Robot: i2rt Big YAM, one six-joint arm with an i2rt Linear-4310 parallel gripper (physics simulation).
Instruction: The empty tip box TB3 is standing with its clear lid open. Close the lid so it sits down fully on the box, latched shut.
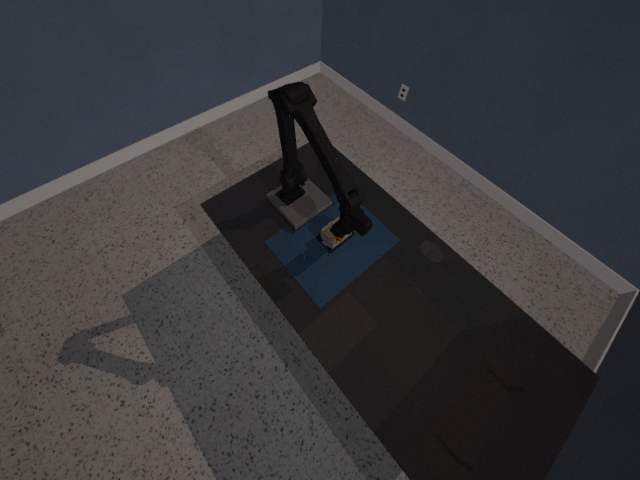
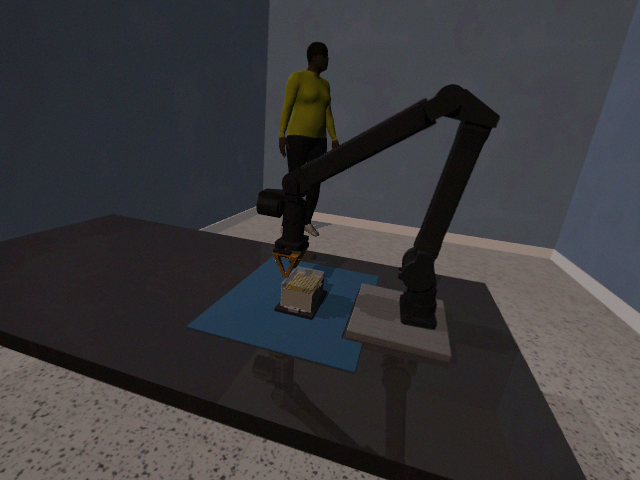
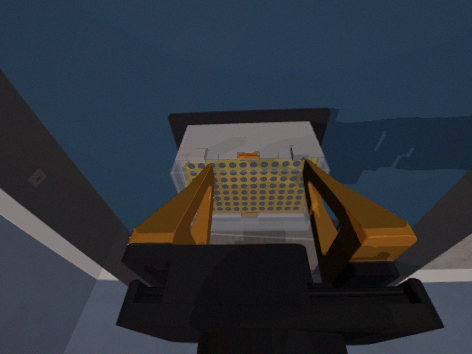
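Seen in the pictures: gripper, between the fingertips: (image 1: 343, 236) (image 2: 289, 272) (image 3: 257, 168); arm's base, origin of its link: (image 1: 291, 194) (image 2: 416, 313).
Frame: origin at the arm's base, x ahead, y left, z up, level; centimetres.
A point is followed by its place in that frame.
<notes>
The white tip box TB3 (image 1: 328, 239) @[x 32.2, y -6.1, z 4.2 cm] (image 2: 297, 301) @[x 31.1, y 6.1, z 0.8 cm] (image 3: 250, 136) @[x 35.2, y -0.5, z 0.6 cm] stands upright on a dark base, with its yellow perforated rack (image 2: 305, 282) (image 3: 257, 187) showing. The clear lid (image 2: 312, 270) @[x 29.8, y -4.8, z 5.2 cm] (image 3: 176, 176) @[x 35.4, y 5.3, z 5.2 cm] shows faintly low around and over the rack; I cannot tell whether it sits fully down or is latched. An orange tab (image 3: 248, 156) @[x 35.2, y -0.3, z 3.4 cm] shows at the top of the box's white wall. My gripper (image 2: 286, 274) @[x 35.6, y -1.0, z 5.2 cm] (image 3: 257, 168) @[x 35.6, y -1.0, z 5.2 cm] is open and empty, pointing down at one edge of the box top, its orange fingertips near that edge's two ends. Contact with the lid cannot be told.
The box's dark base (image 3: 200, 118) @[x 36.3, y 4.2, z -1.7 cm] rests on a blue mat (image 1: 323, 286) @[x 44.0, y -21.4, z -2.5 cm] (image 2: 232, 326) @[x 43.9, y 17.2, z -2.5 cm]. My arm's pale mounting board (image 1: 297, 219) @[x 13.3, y -7.9, z 0.6 cm] (image 2: 372, 335) @[x 11.1, y 12.6, z -0.8 cm] is beside the mat on the dark table (image 1: 413, 330) @[x 82.3, y -8.4, z -2.8 cm] (image 2: 129, 294) @[x 76.2, y 12.2, z -2.8 cm]. A person in yellow (image 2: 310, 105) stands beyond the table.
</notes>
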